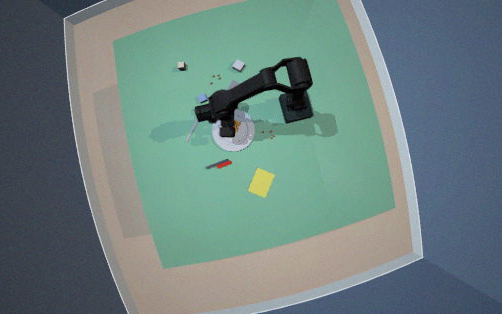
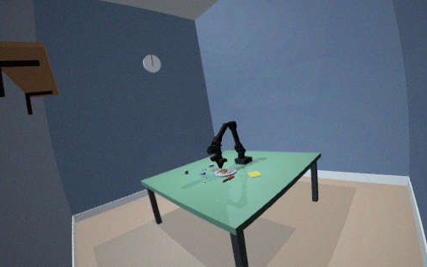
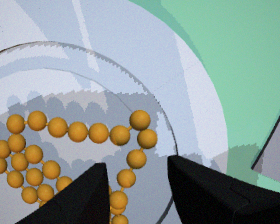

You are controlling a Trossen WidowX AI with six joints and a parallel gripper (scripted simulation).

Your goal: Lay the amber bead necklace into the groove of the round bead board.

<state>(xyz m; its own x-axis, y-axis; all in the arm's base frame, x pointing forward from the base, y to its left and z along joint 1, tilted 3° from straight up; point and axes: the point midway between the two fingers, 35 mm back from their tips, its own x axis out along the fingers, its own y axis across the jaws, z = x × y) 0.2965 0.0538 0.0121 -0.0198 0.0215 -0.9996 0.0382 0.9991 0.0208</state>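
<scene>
Now: gripper tip 10 mm past the round grey bead board, 50 mm to the right of it and 30 mm above it. The rest, counted from my gripper tip: grey rod (190 mm ahead, 40 mm to the left, 40 mm below); blue block (130 mm ahead, 120 mm to the right, 30 mm below); grey plate (30 mm behind, 140 mm to the right, 40 mm below).
</scene>
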